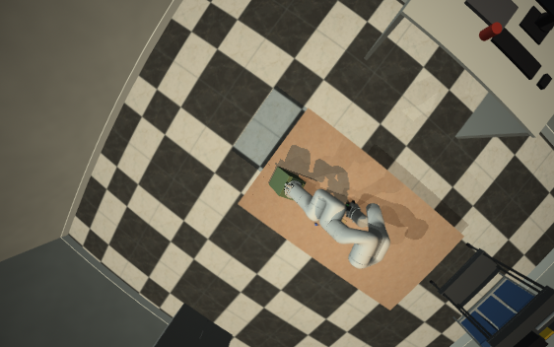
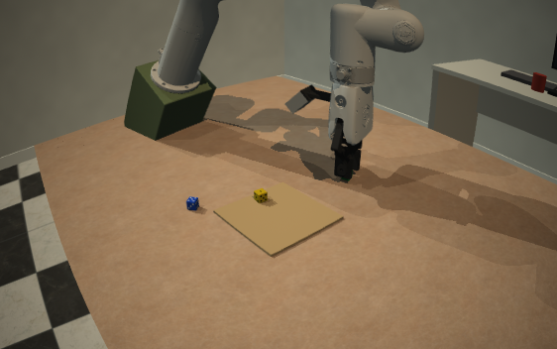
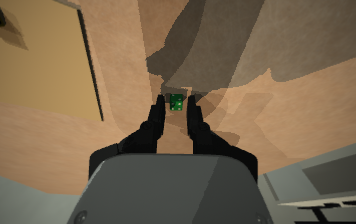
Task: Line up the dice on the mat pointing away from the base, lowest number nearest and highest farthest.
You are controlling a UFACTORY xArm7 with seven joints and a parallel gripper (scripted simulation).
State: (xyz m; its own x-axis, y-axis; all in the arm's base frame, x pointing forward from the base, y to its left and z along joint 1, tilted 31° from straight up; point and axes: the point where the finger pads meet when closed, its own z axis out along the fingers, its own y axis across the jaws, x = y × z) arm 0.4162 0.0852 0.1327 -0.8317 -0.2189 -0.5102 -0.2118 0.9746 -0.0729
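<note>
The green die lies 20 mm below my hand. Round my hand: tan mat 170 mm to the right, 30 mm below; blue die 250 mm to the right, 110 mm behind, 20 mm below; yellow die 160 mm to the right, 50 mm behind, 20 mm below.
</note>
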